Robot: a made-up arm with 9 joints.
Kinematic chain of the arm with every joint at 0, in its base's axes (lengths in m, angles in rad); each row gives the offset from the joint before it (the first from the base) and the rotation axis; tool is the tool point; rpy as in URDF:
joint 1: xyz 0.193 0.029 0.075 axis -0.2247 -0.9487 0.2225
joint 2: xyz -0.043 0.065 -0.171 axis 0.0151 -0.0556 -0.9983
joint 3: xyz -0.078 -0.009 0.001 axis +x
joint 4: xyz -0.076 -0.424 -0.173 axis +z
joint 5: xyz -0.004 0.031 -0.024 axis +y
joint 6: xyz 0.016 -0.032 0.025 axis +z
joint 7: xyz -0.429 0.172 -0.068 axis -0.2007 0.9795 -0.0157
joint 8: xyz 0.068 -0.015 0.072 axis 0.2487 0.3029 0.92
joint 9: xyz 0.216 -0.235 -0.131 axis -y
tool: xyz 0.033 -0.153 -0.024 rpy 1.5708 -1.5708 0
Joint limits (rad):
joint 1: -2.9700..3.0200
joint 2: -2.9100..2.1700
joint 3: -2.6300..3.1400
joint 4: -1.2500..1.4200
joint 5: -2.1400..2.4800
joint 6: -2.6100..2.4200
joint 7: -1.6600..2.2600
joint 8: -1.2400..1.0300
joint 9: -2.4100..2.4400
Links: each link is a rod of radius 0.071 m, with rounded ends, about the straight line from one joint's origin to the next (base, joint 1, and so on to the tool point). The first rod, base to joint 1, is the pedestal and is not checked.
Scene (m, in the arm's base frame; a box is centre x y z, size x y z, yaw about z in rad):
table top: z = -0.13
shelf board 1: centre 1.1 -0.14 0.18 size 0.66 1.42 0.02 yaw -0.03
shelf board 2: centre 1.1 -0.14 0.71 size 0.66 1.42 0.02 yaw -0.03
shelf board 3: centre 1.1 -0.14 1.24 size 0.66 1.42 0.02 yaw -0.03
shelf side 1: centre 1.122 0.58 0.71 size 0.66 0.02 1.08 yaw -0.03
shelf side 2: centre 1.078 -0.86 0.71 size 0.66 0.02 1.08 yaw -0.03
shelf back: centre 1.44 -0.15 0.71 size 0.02 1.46 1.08 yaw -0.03
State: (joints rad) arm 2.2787 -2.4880 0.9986 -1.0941 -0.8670 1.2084 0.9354 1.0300 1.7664
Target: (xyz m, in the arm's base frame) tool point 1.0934 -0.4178 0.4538
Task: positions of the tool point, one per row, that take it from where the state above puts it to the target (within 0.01 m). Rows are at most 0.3 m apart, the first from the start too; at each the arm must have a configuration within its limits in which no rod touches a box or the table.
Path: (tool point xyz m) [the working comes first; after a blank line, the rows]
Joints at the target: 1.9925 -2.3678 1.3083 -1.0703 -0.7204 1.1023 0.7626 1.0300 1.7628
Straight joint move there: touches shelf board 2.

1: 0.7536 0.0485 0.9682
2: 0.4851 0.0629 0.9285
3: 0.5702 -0.1464 0.7925
4: 0.5839 -0.3038 0.6222
5: 0.5364 -0.4011 0.4538
6: 0.7108 -0.4604 0.4613
7: 0.9059 -0.4660 0.4581
8: 1.0934 -0.4178 0.4538

